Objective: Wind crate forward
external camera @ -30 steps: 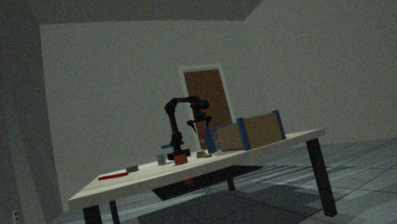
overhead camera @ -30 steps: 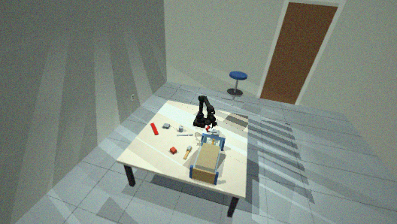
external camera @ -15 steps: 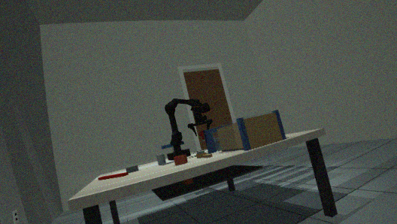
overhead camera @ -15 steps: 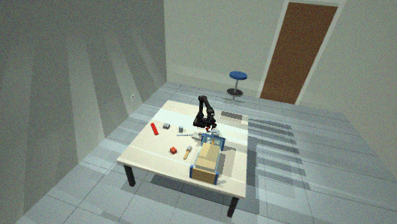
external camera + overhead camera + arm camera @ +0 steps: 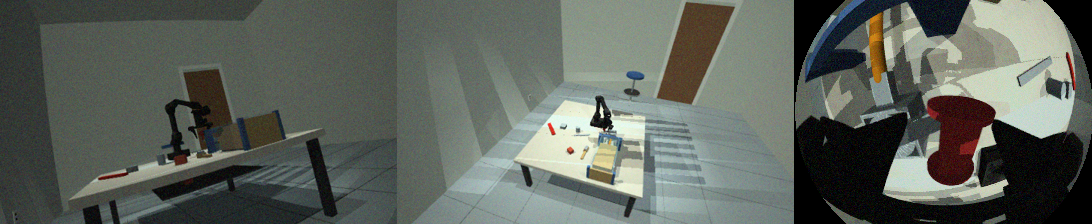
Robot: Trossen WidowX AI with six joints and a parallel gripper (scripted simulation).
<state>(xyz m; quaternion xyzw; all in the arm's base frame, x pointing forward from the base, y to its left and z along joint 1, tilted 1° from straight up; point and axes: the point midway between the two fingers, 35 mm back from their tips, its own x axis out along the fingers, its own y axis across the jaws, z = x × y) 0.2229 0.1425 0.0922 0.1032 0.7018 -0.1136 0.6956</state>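
My gripper tip is now 2 cm below the red knob. Also, from my gripper tip: winch (9 cm to the left, 8 cm below, 4 cm behind); winch handle (4 cm to the left, 1 cm below, 1 cm behind); blue frame (13 cm ahead, 9 cm to the left, 1 cm below).
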